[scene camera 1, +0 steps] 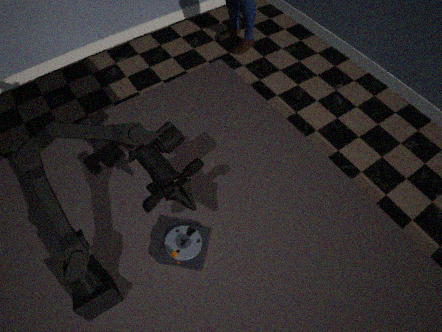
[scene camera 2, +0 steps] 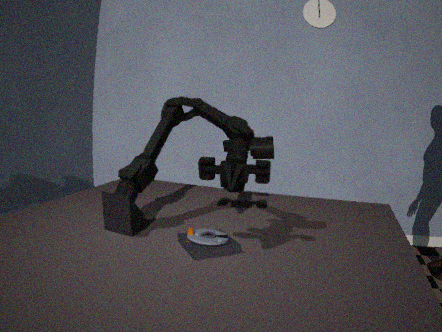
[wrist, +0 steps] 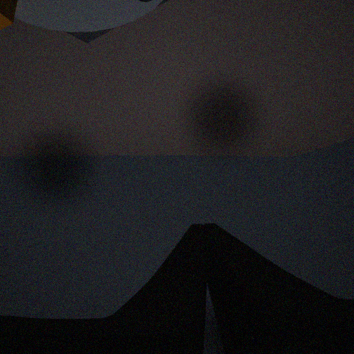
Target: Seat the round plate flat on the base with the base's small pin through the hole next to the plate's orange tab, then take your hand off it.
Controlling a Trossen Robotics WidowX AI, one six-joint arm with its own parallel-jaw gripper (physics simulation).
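Pixels of known places: gripper, between the fingertips: [scene camera 1: 195,209] [scene camera 2: 230,190]; arm's base, origin of its link: [scene camera 1: 90,291] [scene camera 2: 122,202].
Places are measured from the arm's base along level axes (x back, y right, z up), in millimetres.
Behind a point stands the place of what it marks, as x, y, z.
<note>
The round pale grey plate [scene camera 1: 194,251] {-284, 12, -49} [scene camera 2: 220,241] {-310, -18, -56} [wrist: 90,15] lies on the dark square base [scene camera 1: 197,263] {-277, 42, -62} [scene camera 2: 201,254] {-290, 43, -73} [wrist: 89,37]. It looks about flat; a slight tilt cannot be told. Its orange tab [scene camera 1: 174,254] {-231, -1, -33} [scene camera 2: 190,231] {-234, -1, -38} [wrist: 5,20] is at the rim, beside a small orange mark [scene camera 1: 178,262] {-232, 15, -61} on the base. The small pin and the hole next to the tab cannot be made out. My gripper [scene camera 1: 194,207] {-323, -42, 74} [scene camera 2: 235,190] {-323, -42, 74} [wrist: 202,234] is shut and empty. It hangs above the table, apart from the plate, beyond the base's edge in the scene camera 1 view.
The brown table top [scene camera 1: 280,240] {-525, 92, -86} [scene camera 2: 125,280] {-209, 235, -86} bears the arm's foot [scene camera 1: 97,295] {-18, 29, 29} [scene camera 2: 117,214] {-11, 35, -27}, left of the base. A person's legs [scene camera 1: 242,22] stand on the checkered floor beyond the table. A round clock [scene camera 2: 319,13] hangs on the wall. Shadows of the arm fall across the table.
</note>
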